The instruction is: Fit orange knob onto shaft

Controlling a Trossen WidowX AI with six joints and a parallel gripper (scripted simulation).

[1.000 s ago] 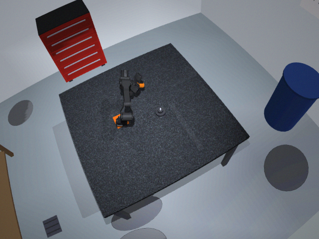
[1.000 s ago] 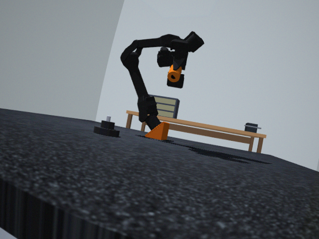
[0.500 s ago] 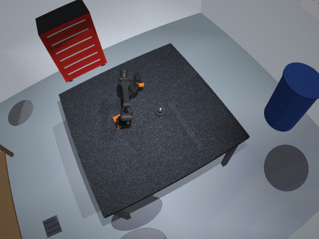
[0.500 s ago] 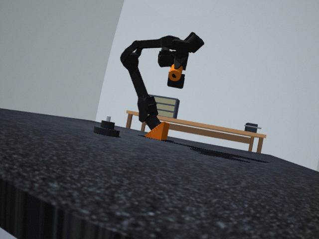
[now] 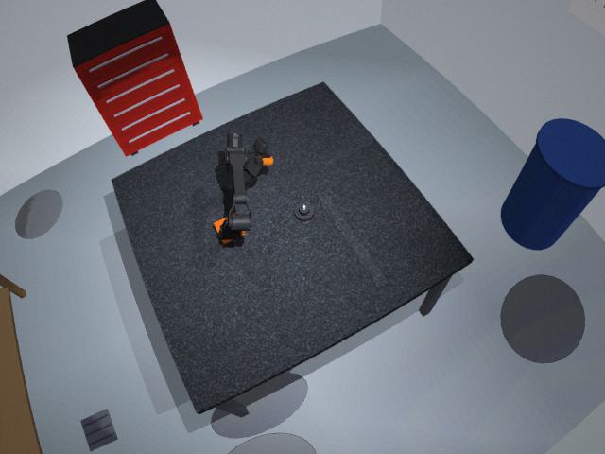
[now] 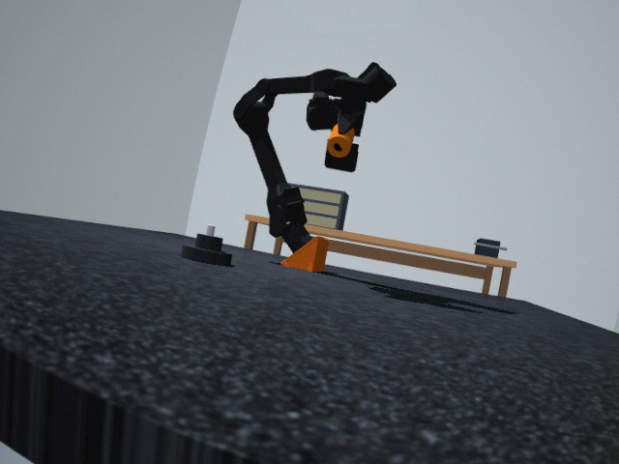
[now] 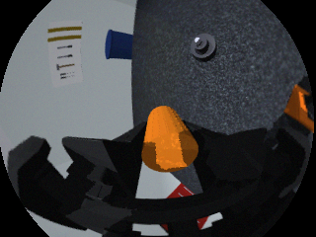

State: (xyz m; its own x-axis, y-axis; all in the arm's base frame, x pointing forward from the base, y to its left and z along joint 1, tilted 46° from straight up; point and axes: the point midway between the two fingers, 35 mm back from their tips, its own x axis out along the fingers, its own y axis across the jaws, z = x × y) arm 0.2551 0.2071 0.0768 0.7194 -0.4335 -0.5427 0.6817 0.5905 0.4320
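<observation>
My gripper tip is 60 mm short of the round black pedestal, 170 mm to the left of it and 200 mm above it. Also, from my gripper tip: orange knob: 30 mm behind, 20 mm above.
</observation>
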